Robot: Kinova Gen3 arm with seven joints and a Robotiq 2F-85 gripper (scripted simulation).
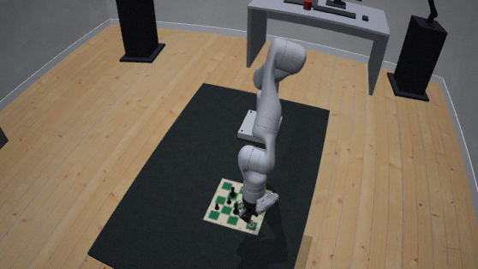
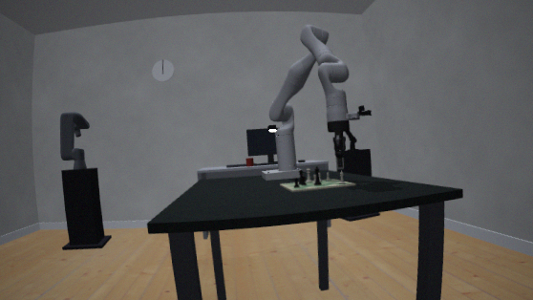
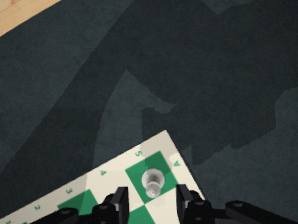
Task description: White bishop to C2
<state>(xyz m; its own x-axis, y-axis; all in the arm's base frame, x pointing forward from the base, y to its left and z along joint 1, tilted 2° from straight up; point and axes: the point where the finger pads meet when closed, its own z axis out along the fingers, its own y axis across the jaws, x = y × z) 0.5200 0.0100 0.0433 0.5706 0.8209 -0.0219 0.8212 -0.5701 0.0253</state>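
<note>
The green-and-cream chessboard is 90 mm behind my hand, 70 mm below it and 60 mm to the right of it. Also, from my hand: black chess piece: 70 mm to the right, 50 mm behind, 40 mm below.
</note>
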